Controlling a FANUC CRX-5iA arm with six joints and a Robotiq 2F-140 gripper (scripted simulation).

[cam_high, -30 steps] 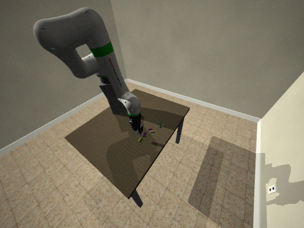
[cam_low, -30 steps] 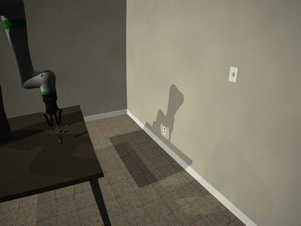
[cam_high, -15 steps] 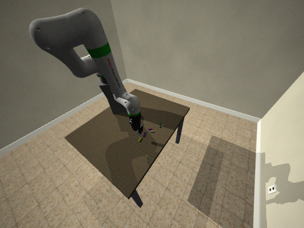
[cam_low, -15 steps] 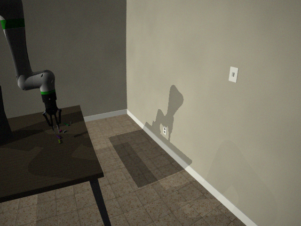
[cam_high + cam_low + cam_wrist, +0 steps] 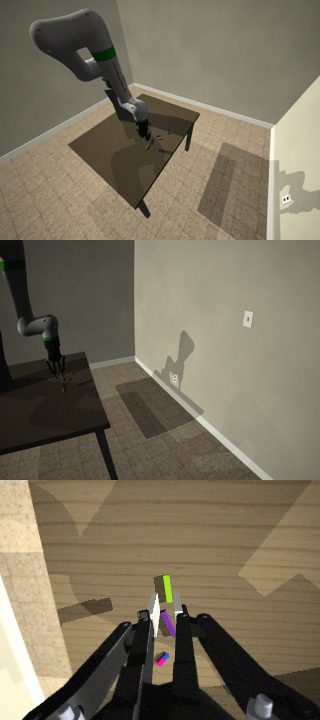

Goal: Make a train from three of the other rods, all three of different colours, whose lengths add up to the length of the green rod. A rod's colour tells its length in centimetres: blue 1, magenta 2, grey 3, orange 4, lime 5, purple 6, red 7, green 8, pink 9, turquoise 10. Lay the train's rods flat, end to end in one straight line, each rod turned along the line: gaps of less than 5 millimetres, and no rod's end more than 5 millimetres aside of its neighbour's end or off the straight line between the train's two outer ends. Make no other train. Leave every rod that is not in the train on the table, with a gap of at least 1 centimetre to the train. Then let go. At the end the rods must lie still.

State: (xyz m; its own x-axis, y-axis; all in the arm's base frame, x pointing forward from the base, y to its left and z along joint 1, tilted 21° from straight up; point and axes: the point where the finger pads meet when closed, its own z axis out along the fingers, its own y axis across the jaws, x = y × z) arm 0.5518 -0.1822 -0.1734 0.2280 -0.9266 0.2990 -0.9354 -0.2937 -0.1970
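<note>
My gripper is now 100 mm above the lime rod. Also, from my hand: magenta rod: 170 mm to the left, 100 mm below, 10 mm behind; then blue rod: 150 mm to the left, 100 mm below, 10 mm behind; then purple rod: 100 mm below, 70 mm to the left, 10 mm behind.
</note>
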